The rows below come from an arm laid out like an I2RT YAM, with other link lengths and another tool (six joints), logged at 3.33 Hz.
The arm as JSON. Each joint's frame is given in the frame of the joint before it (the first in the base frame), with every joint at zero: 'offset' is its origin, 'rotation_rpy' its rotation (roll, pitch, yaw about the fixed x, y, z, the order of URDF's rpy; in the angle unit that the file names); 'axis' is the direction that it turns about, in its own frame. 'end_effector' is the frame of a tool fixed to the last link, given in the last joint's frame.
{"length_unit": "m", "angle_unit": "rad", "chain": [
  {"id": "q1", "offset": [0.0, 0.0, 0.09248], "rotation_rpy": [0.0, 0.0, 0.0], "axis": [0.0, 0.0, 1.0]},
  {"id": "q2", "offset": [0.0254, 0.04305, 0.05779], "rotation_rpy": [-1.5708, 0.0, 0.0], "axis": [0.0, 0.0, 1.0]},
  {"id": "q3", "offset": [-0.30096, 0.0, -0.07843], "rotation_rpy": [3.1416, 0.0, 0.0], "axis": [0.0, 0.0, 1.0]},
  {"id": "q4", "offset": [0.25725, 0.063, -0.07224], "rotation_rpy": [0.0, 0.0, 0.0], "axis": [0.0, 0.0, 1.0]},
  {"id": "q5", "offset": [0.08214, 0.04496, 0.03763], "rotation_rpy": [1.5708, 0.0, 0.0], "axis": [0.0, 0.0, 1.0]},
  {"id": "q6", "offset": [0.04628, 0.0, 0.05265], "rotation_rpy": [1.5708, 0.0, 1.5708], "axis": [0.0, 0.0, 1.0]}
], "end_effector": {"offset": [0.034, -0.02, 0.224], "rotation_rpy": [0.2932, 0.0, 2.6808]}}
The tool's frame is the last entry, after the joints.
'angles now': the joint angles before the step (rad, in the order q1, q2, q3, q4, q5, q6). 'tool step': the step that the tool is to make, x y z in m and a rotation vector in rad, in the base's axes. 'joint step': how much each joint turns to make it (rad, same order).
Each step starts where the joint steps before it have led.
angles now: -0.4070 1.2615 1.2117 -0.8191 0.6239 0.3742
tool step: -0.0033 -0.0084 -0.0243 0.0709 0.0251 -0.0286
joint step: -0.0548 0.0572 0.0205 -0.0246 -0.0584 0.0156
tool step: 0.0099 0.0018 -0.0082 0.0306 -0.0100 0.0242
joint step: -0.0093 0.0144 0.0025 0.0117 -0.0455 -0.0091
